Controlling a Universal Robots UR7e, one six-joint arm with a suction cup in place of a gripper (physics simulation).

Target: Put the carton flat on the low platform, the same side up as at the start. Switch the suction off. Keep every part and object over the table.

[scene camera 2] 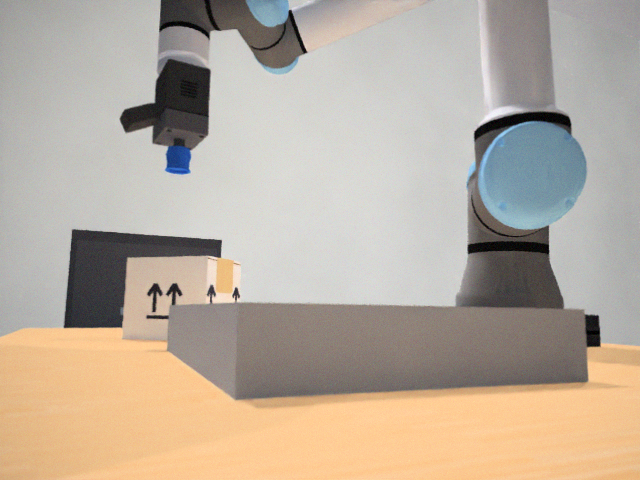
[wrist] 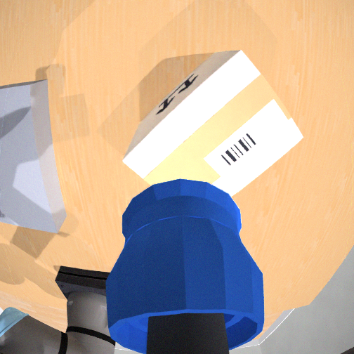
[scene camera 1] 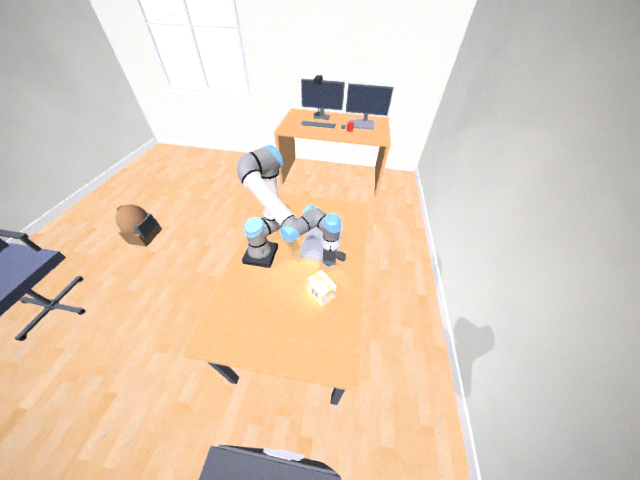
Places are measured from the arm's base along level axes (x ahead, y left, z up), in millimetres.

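Pixels of known places: end effector, tool point: (scene camera 2: 177, 170); arm's base, origin of the base link: (scene camera 1: 259, 249).
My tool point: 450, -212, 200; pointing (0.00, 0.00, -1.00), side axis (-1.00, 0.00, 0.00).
Note:
Ahead of a thing's pixels: the offset from my tool point to its top centre, as dx, dy, dz. Level surfaces: height alone.
A white carton @(-28, -34, -128) (scene camera 1: 321, 288) (scene camera 2: 165, 294) (wrist: 210, 135) with yellow tape, a barcode label and black arrows stands upright on the table, apart from the platform. Its arrows point up. The low grey platform @(-55, +351, -199) (scene camera 1: 311, 250) (scene camera 2: 408, 348) (wrist: 25, 160) lies on the table between the carton and the far end; its top bears arm shadows in the wrist view. My gripper, a blue suction cup (scene camera 1: 328, 264) (scene camera 2: 178, 167) (wrist: 181, 200), is open and holds nothing. It hangs in the air well above the height of the carton's top, and in the wrist view it covers a corner region of the carton.
The wooden table @(dz -247) (scene camera 1: 279, 330) (scene camera 2: 361, 439) (wrist: 310, 210) carries the arm's base (scene camera 1: 260, 254) beside the platform. A desk (scene camera 1: 330, 132) with two monitors stands behind the table. A dark screen or panel (scene camera 2: 95, 279) shows behind the carton in the second scene view.

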